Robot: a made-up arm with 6 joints.
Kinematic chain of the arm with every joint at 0, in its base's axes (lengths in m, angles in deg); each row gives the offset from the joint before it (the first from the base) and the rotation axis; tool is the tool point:
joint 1: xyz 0 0 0.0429 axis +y
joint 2: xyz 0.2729 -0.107 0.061 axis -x
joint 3: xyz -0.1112 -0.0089 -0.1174 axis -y
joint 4: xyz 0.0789 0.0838 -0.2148 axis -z
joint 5: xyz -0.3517 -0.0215 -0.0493 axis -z
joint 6: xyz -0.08 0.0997 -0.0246 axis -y
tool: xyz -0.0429 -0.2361 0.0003
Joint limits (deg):
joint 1: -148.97..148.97
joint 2: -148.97..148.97
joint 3: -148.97..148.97
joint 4: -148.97..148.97
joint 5: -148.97..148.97
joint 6: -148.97..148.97
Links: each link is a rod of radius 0.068 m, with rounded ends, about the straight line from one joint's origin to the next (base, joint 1, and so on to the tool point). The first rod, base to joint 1, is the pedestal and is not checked.
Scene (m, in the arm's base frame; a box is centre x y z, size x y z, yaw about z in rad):
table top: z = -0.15
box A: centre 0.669 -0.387 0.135 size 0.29 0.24 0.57 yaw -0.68
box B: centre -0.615 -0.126 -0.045 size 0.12 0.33 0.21 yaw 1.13
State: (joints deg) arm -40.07 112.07 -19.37 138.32 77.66 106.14
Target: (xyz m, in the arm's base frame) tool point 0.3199 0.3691 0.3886
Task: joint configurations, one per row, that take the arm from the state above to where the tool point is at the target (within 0.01 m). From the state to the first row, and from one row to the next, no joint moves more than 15 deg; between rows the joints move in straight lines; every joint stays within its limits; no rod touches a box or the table.
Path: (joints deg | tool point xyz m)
1: -47.36 113.81 -5.03 140.10 69.62 96.22 | 0.4837 -0.7146 0.4119
2: -54.66 115.54 9.31 141.87 61.58 86.31 | 0.5104 -0.6120 0.5169
3: -61.95 117.28 23.64 143.64 53.53 76.39 | 0.5140 -0.4960 0.5964
4: -69.24 119.02 37.98 145.42 45.49 66.47 | 0.5015 -0.3764 0.6442
5: -76.54 120.75 52.32 147.20 37.45 56.55 | 0.4805 -0.2636 0.6582
6: -83.83 122.49 66.66 148.97 29.41 46.64 | 0.4583 -0.1674 0.6405
7: -79.12 113.31 72.04 148.97 42.44 58.32 | 0.5069 -0.0263 0.5810
8: -74.42 104.13 77.42 148.97 55.48 70.01 | 0.5097 0.1066 0.5177
9: -69.71 94.95 82.80 148.97 68.52 81.70 | 0.4729 0.2210 0.4603
10: -65.00 85.76 88.18 148.97 81.55 93.39 | 0.4060 0.3099 0.4160
11: -60.30 76.58 93.57 148.97 94.59 105.07 | 0.3198 0.3691 0.3886

